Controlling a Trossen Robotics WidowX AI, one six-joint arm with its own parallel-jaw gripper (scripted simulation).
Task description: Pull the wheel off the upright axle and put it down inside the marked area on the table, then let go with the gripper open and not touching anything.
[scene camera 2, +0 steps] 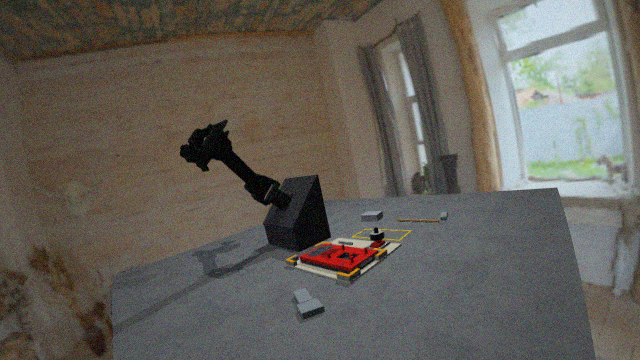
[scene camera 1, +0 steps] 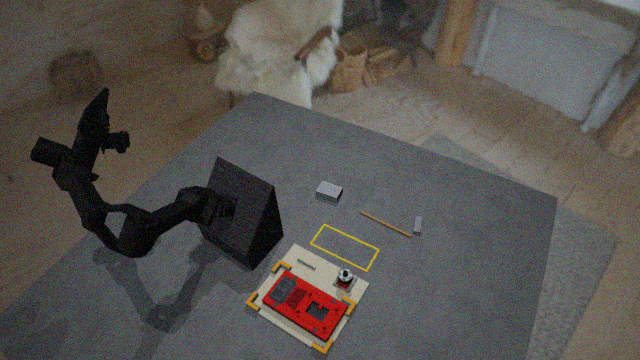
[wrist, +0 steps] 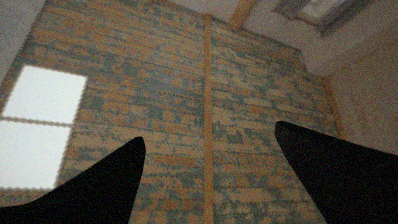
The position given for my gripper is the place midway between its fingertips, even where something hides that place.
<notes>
My gripper [scene camera 1: 106, 89] is open, holding nothing. Also in view: a red plate [scene camera 2: 338, 258].
My gripper shows as well in the wrist view [wrist: 209, 135]. The wrist view does not show the red plate: it is out of frame.
</notes>
